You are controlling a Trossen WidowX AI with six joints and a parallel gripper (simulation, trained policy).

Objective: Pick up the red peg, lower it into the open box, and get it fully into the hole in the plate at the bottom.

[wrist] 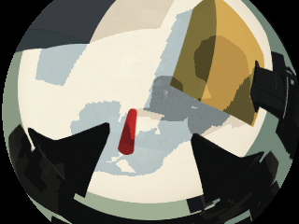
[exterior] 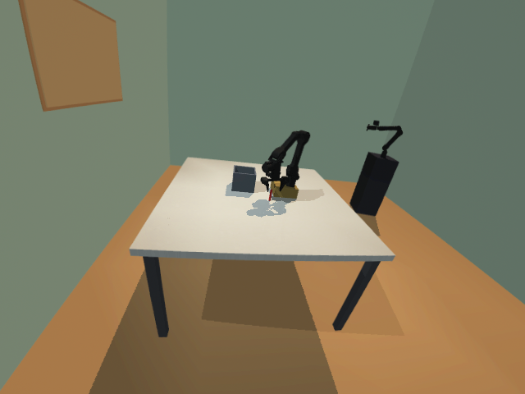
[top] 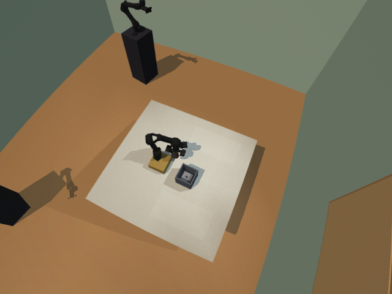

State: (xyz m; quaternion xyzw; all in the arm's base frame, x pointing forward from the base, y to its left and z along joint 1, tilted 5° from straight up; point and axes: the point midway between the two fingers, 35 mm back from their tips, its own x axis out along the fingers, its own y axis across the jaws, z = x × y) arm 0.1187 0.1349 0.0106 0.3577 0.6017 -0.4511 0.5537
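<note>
Now: the red peg 2 cm ahead of my gripper tip, 2 cm to the left of it and 2 cm below it. From my gripper tip the other things lie so: light grey plate: 23 cm ahead, 12 cm to the right, 2 cm below.
</note>
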